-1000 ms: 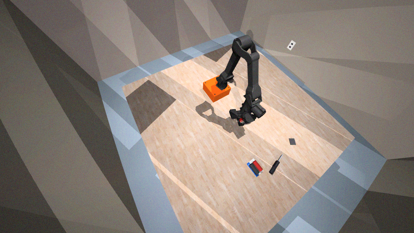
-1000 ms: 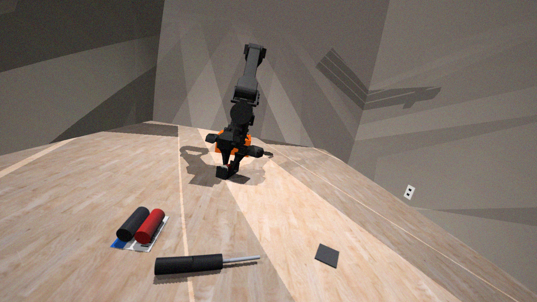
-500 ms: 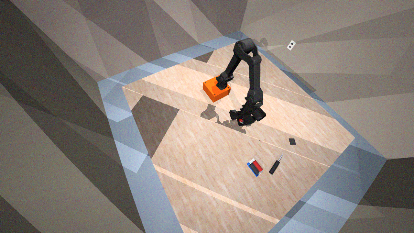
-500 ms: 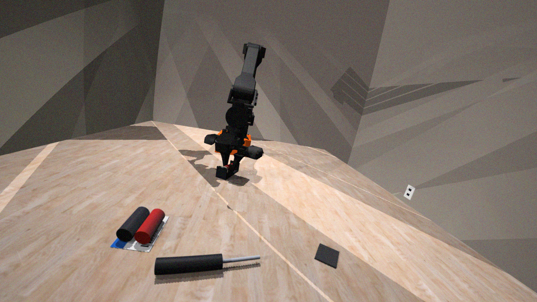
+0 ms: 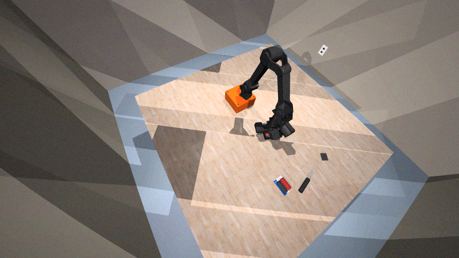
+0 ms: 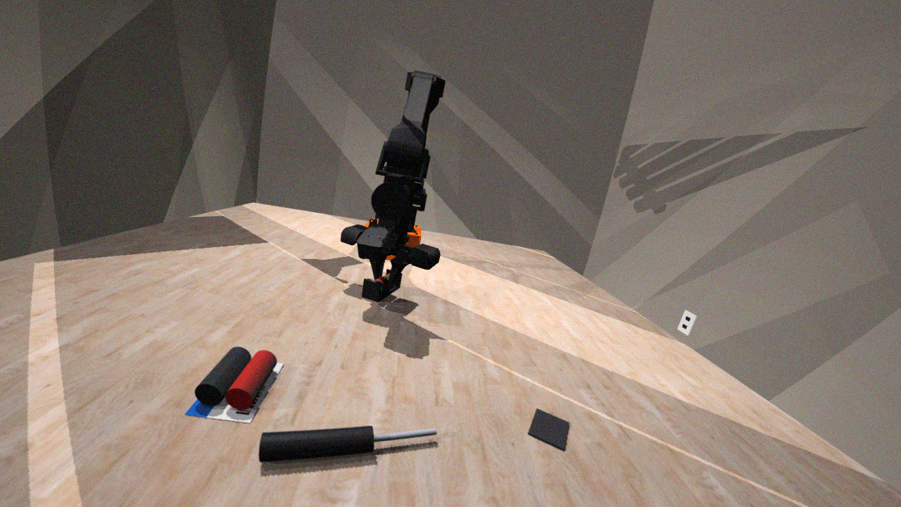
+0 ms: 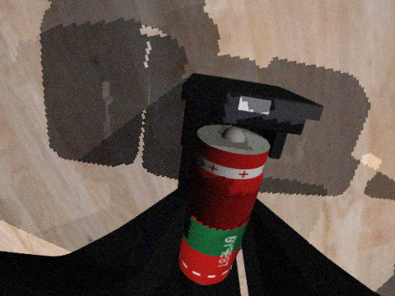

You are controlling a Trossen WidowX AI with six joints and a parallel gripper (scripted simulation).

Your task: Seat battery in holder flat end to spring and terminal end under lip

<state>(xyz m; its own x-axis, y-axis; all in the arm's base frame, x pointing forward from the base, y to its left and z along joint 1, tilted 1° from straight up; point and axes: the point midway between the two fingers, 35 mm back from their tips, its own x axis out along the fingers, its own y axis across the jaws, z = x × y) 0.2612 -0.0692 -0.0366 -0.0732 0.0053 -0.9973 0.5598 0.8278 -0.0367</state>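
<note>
My gripper tip is 10 mm below the battery. The rest, counted from my gripper tip: black-handled screwdriver 360 mm ahead, 50 mm to the right; then card 270 mm ahead, 180 mm to the right.
</note>
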